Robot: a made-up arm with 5 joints.
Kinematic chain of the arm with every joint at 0, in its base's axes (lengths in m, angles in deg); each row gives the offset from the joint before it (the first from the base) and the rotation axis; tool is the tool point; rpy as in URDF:
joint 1: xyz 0.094 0 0.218 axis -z
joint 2: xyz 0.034 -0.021 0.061 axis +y
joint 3: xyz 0.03 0 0.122 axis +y
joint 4: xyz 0.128 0 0.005 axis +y
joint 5: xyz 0.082 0.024 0 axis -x
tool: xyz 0 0 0 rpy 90 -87.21 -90
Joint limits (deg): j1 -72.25..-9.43 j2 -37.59..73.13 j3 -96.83..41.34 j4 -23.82..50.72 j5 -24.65..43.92
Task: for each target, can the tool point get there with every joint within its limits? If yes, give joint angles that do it. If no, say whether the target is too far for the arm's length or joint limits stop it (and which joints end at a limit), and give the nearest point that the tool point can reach.
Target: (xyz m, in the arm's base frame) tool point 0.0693 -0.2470 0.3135
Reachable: no: joint limits stop it (at a limit: joint 1, joint 2, joint 3, joint 4) | nearest point 0.0344 -0.1762 0.5123 | short by 0.214 m
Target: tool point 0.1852 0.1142 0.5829
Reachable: yes | joints -50.20 -12.26 -49.07 10.43 29.86
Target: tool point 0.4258 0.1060 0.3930
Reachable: yes | joints -17.22 49.58 -63.42 -1.94 7.87
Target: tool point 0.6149 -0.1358 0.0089
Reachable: no: too far | nearest point 0.4100 0.0555 0.1512 | short by 0.314 m
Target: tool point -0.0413 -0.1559 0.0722
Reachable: no: joint limits stop it (at a limit: joint 1, joint 2, joint 3) | nearest point 0.1267 0.0085 0.1399 | short by 0.245 m
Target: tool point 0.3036 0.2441 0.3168
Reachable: yes | joints -48.81 37.19 -40.22 43.32 -6.70
